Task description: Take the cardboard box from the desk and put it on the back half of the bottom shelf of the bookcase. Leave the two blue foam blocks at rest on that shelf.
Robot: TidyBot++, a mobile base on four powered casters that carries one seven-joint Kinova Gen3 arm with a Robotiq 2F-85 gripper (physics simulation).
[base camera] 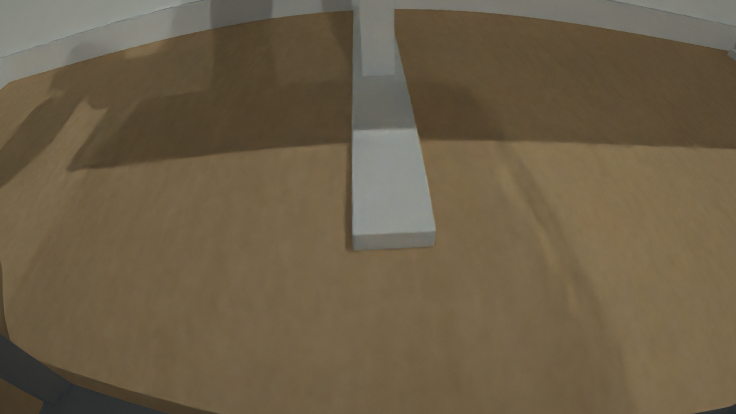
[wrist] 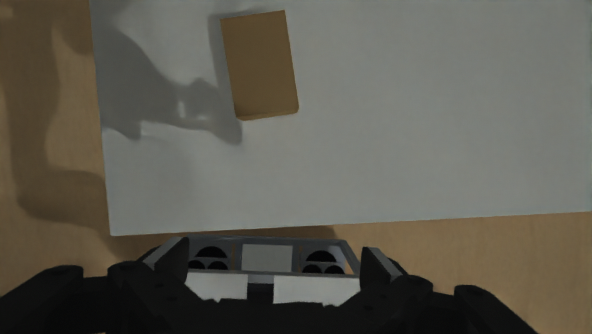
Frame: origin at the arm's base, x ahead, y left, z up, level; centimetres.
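Seen in the pictures: gripper, between the fingertips: (wrist: 275,261).
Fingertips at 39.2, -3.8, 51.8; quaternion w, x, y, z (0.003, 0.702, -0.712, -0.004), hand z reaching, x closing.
Observation:
A point is followed by its place in that frame, as x, y, z.
The brown cardboard box (wrist: 261,66) @(52.0, -1.4, 37.3) lies on the light grey desk top (wrist: 425,125) @(47.9, -19.5, 32.3) in the upper middle of the wrist view, slightly turned. My gripper (wrist: 275,261) @(39.2, -3.8, 51.8) is open, its fingers wide apart at the bottom of the wrist view. In that view it stands below the box and past the near edge of the desk top, apart from the box. In the base camera view a light grey desk leg with a flat foot (base camera: 392,185) stands on the wooden floor. The bookcase and the two blue foam blocks do not show in either view.
The desk foot points toward the base camera, with an upright post (base camera: 377,41) @(69.0, 4.4, -30.8) rising from it. A pale wall with a skirting board (base camera: 488,18) @(109.9, -21.1, -39.6) runs behind. Wooden floor (base camera: 231,283) @(32.7, 17.3, -39.7) (wrist: 500,270) @(3.3, -84.0, -39.7) shows around the desk. The arm's shadow falls on the desk top left of the box.

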